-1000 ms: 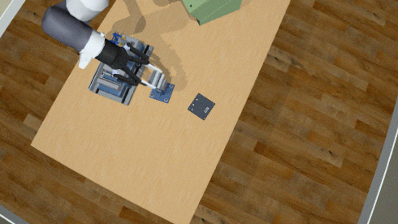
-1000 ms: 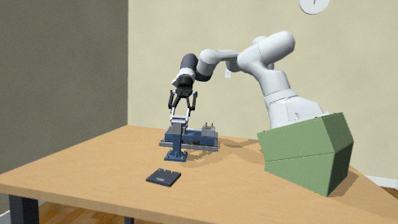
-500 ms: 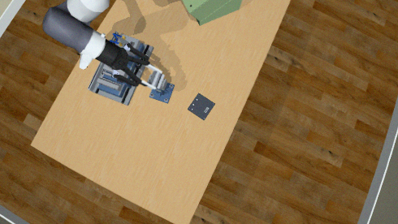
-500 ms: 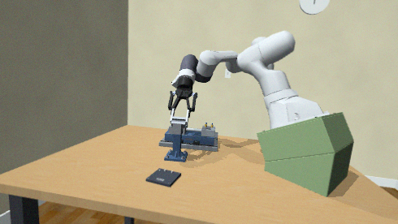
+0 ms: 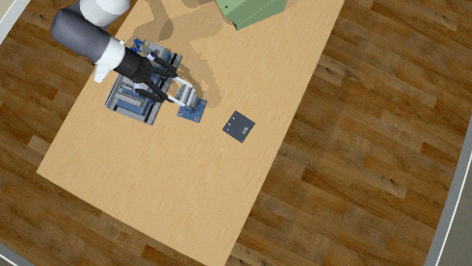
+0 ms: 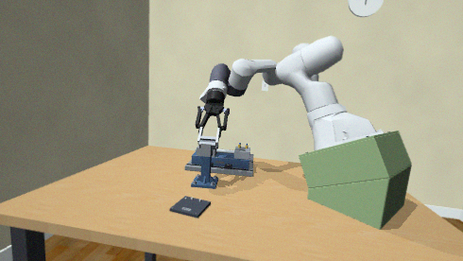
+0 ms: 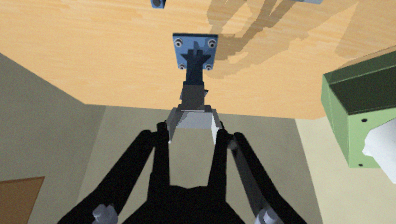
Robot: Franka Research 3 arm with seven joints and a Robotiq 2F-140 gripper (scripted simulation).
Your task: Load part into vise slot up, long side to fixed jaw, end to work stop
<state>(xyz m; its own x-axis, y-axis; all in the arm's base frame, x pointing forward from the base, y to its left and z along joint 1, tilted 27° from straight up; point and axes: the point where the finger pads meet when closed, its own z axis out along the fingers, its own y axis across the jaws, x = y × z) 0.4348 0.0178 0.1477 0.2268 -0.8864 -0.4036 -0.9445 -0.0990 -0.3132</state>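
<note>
Now: hand 20 mm to the right of the grey part and 10 mm above it. Round my hand: vise (40 mm behind, 190 mm to the right, 140 mm below); dark work stop rod (30 mm ahead, 140 mm to the right, 90 mm below); grey air cylinder (130 mm behind, 180 mm to the right, 100 mm below).
</note>
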